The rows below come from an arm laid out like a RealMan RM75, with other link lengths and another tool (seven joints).
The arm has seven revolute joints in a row. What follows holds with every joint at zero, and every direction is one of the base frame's.
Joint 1 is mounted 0.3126 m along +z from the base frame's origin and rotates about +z.
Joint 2 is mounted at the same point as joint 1 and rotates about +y.
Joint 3 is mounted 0.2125 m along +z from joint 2 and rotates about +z.
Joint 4 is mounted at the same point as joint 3 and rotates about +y.
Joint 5 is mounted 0.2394 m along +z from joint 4 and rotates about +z.
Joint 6 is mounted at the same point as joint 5 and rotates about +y.
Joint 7 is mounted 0.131 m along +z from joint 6 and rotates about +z.
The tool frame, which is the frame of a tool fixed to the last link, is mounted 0.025 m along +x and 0.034 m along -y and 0.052 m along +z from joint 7; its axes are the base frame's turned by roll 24.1, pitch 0 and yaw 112.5 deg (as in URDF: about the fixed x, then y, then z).
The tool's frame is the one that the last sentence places.
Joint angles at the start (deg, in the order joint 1, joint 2, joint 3, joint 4, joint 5, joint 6, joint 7):
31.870, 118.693, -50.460, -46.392, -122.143, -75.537, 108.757
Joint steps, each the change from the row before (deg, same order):
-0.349, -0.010, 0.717, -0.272, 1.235, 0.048, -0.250
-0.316, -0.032, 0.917, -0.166, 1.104, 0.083, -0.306
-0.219, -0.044, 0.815, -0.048, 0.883, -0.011, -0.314
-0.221, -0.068, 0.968, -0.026, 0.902, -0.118, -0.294
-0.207, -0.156, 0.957, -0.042, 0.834, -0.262, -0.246
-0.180, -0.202, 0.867, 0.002, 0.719, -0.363, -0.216
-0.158, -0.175, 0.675, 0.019, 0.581, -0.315, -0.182
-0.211, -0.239, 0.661, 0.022, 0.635, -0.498, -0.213
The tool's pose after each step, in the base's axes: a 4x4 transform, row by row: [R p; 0 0 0 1], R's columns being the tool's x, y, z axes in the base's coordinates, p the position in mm. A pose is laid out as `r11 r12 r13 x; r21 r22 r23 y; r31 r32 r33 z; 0 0 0 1`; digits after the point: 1 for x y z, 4 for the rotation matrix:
-0.9244 -0.3794 0.0388 278.0; -0.3780 0.9250 0.0398 397.2; -0.0510 0.0221 -0.9985 63.1; 0 0 0 1
-0.9273 -0.3738 0.0188 278.2; -0.3720 0.9260 0.0638 398.9; -0.0412 0.0522 -0.9978 67.4; 0 0 0 1
-0.9293 -0.3693 0.0022 278.5; -0.3679 0.9262 0.0826 400.1; -0.0325 0.0760 -0.9966 70.9; 0 0 0 1
-0.9316 -0.3632 -0.0162 278.9; -0.3629 0.9262 0.1022 401.1; -0.0221 0.1011 -0.9946 74.9; 0 0 0 1
-0.9333 -0.3576 -0.0330 279.6; -0.3589 0.9256 0.1201 401.9; -0.0124 0.1240 -0.9922 79.4; 0 0 0 1
-0.9345 -0.3528 -0.0478 280.3; -0.3560 0.9248 0.1346 402.3; -0.0033 0.1428 -0.9898 83.7; 0 0 0 1
-0.9353 -0.3489 -0.0594 281.0; -0.3539 0.9238 0.1457 402.5; 0.0041 0.1573 -0.9875 87.2; 0 0 0 1
-0.9355 -0.3461 -0.0718 281.7; -0.3532 0.9226 0.1552 402.2; 0.0125 0.1706 -0.9853 90.9; 0 0 0 1

